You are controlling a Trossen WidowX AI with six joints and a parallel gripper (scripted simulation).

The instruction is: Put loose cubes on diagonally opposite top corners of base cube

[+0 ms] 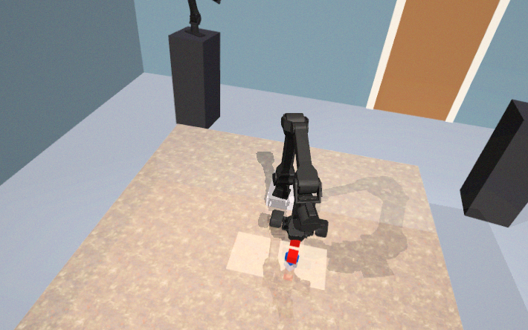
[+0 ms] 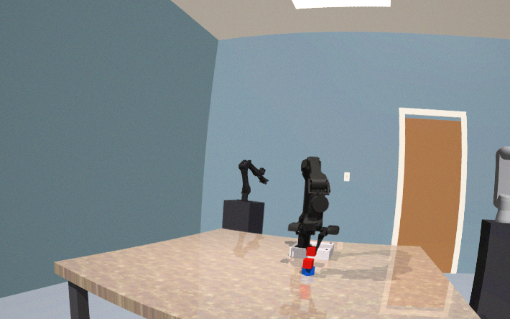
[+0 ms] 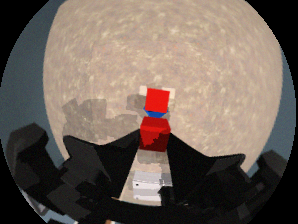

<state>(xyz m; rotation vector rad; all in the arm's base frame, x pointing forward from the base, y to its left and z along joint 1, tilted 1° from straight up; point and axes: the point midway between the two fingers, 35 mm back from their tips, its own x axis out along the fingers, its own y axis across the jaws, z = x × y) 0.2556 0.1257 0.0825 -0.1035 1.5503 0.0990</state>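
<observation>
Right now the blue cube is 20 mm ahead of my gripper tip and 80 mm below it.
</observation>
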